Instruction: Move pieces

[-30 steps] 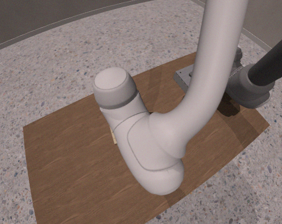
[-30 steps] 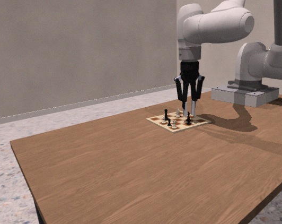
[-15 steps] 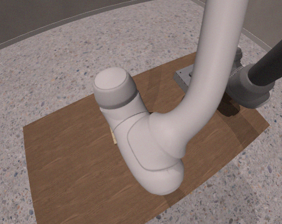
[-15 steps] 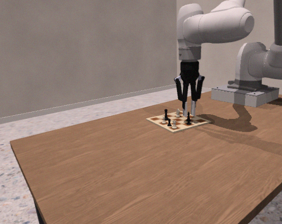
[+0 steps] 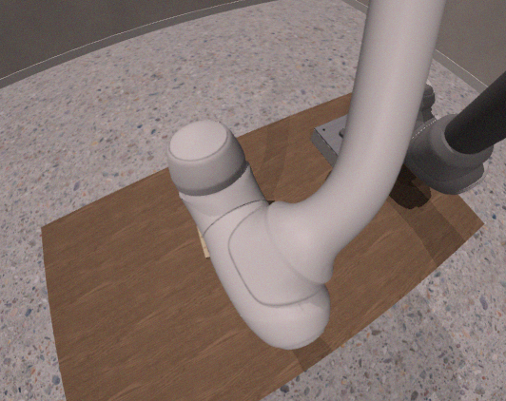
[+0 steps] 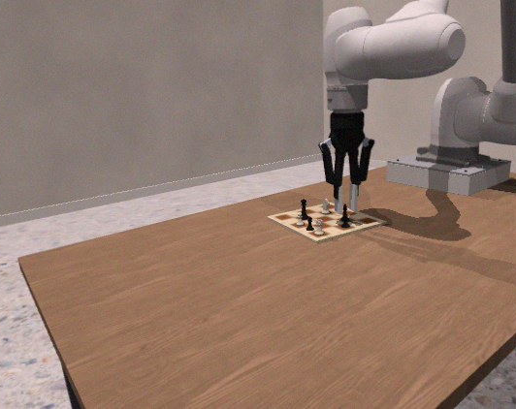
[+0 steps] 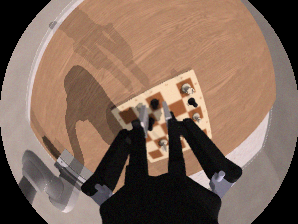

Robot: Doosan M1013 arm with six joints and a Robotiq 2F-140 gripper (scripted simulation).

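The chessboard lies 1 cm behind my hand, 8 cm to the right of it and 7 cm below it. The rest, counted from my hand: tall black piece 3 cm ahead, 12 cm to the right, 5 cm below.
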